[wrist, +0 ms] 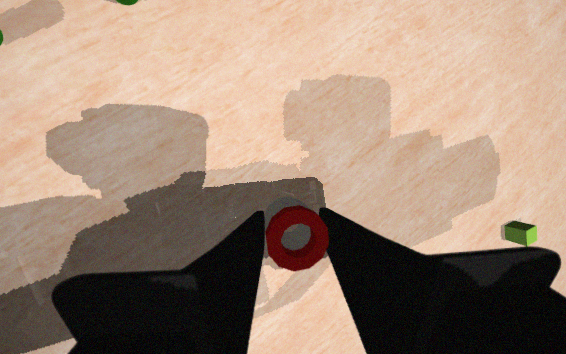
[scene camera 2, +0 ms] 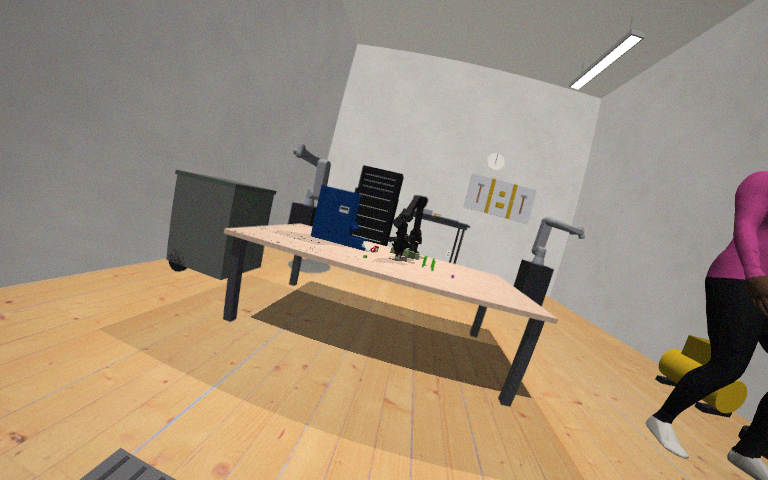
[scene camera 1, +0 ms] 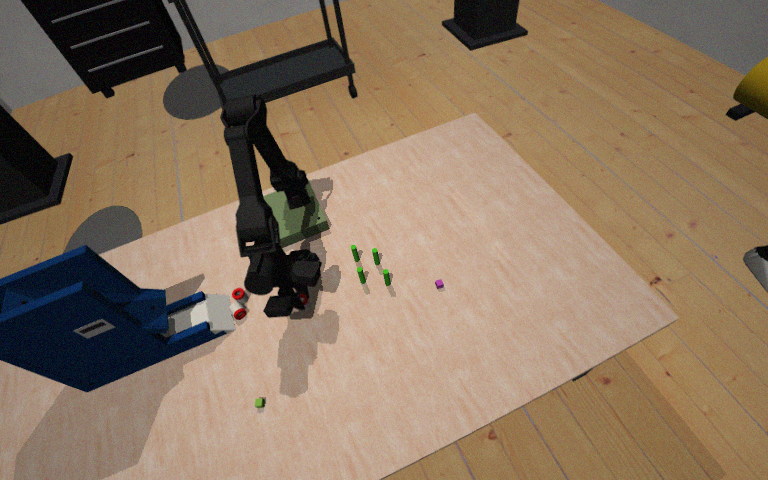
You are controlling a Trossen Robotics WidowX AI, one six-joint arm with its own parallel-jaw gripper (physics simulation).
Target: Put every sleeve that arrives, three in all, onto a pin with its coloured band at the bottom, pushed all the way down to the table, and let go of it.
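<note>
My gripper [scene camera 1: 293,303] [scene camera 2: 400,256] [wrist: 291,216] is shut on a sleeve [scene camera 1: 304,298] [wrist: 297,261], above the table between the chute and the pins. Its red band is at the end towards the wrist camera, the upper end; its grey lower part is mostly hidden. Two other sleeves, one [scene camera 1: 238,293] at the back and one [scene camera 1: 240,314] nearer, are at the chute's mouth with red ends showing; whether they stand or lean is unclear. Several green pins, among them one [scene camera 1: 355,253], one [scene camera 1: 376,256], one [scene camera 1: 361,275] and one [scene camera 1: 386,277], stand bare, right of the gripper.
The blue chute housing [scene camera 1: 73,339] [scene camera 2: 335,215] stands at the left, with a pale tray [scene camera 1: 219,313] at its mouth. A green cube [scene camera 1: 259,402] [wrist: 520,233] lies near the front, a magenta cube [scene camera 1: 439,284] [scene camera 2: 452,276] right of the pins. The arm's green base [scene camera 1: 305,227] is behind.
</note>
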